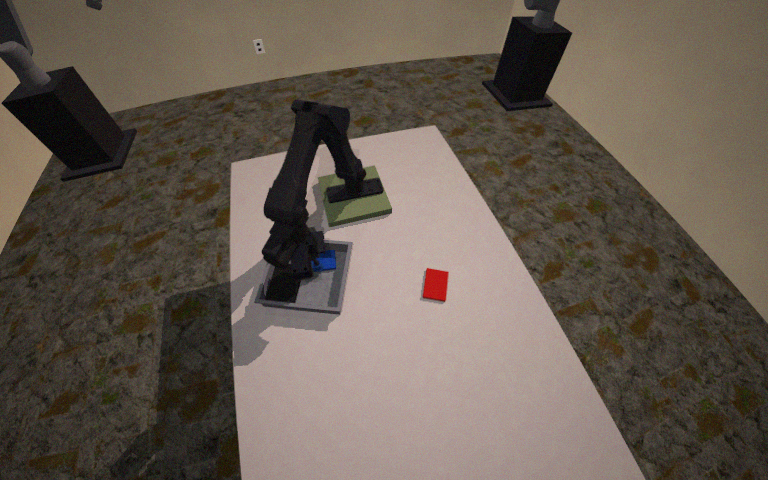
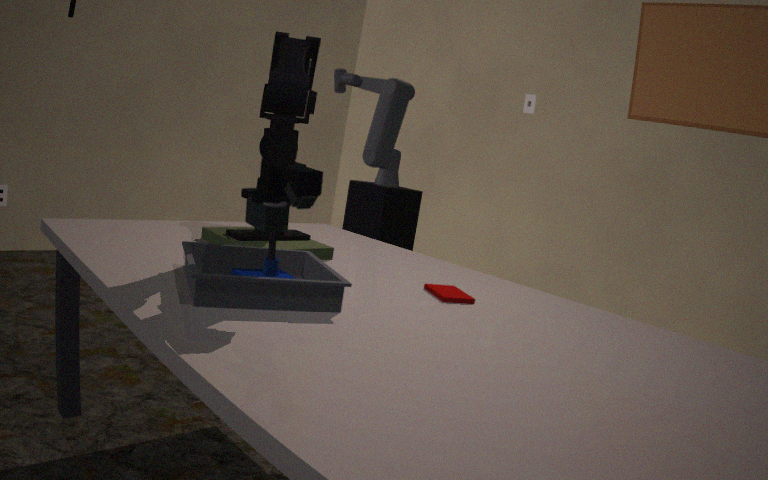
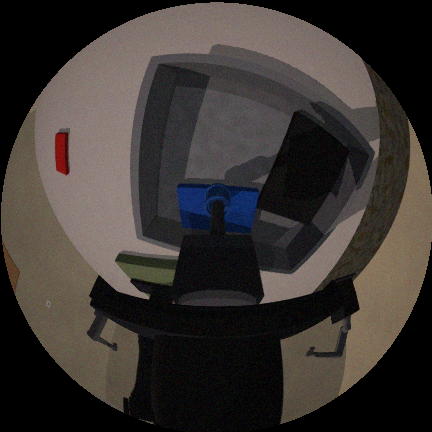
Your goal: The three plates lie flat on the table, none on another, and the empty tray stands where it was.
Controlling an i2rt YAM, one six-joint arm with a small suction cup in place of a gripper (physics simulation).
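Frame: origin at the arm's base, x ahead, y left, z up, level; centimetres.
Seen in the pictures: end effector, tool point: (image 1: 319, 267) (image 2: 270, 273) (image 3: 216, 194); arm's base, origin of the base link: (image 1: 354, 191) (image 2: 268, 237) (image 3: 163, 289).
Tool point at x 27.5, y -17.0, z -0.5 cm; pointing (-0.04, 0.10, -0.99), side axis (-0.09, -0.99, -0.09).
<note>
Pixels of each thing's middle, then the offset from my tool point to it. Level surfaces: height alone.
- grey tray, body centre: (image 3: 251, 180) (image 2: 257, 275) (image 1: 307, 274) dx +1.7, dy -3.8, dz +0.3 cm
- white table, its level: dz -2.3 cm
- blue plate, body centre: (image 3: 216, 209) (image 2: 263, 276) (image 1: 319, 261) dx -2.9, dy +0.5, dz -1.4 cm
- black plate, body centre: (image 3: 306, 174) (image 1: 285, 283) dx +2.1, dy -11.0, dz -1.4 cm
- red plate, body centre: (image 2: 448, 293) (image 3: 60, 152) (image 1: 435, 284) dx +13.7, dy +33.2, dz -1.8 cm
A grey tray (image 1: 340, 283) (image 2: 271, 298) (image 3: 142, 160) stands on the white table (image 1: 399, 387) in front of the arm's green base (image 1: 359, 208) (image 2: 320, 250) (image 3: 144, 266). A blue plate (image 1: 327, 263) (image 2: 244, 271) (image 3: 193, 208) lies inside the tray. A black plate (image 1: 280, 289) (image 3: 301, 165) is also in the tray and seems to lean on its wall. A red plate (image 1: 435, 284) (image 2: 449, 293) (image 3: 62, 153) lies flat on the table, apart from the tray. My suction cup (image 2: 272, 266) (image 3: 217, 197) rests on the blue plate's top with suction off.
A grey robot arm on a black pedestal (image 1: 529, 62) (image 2: 381, 211) stands on the floor beyond the table. Another black pedestal (image 1: 87, 129) stands at the far left. The table edge runs close to the tray's left side.
</note>
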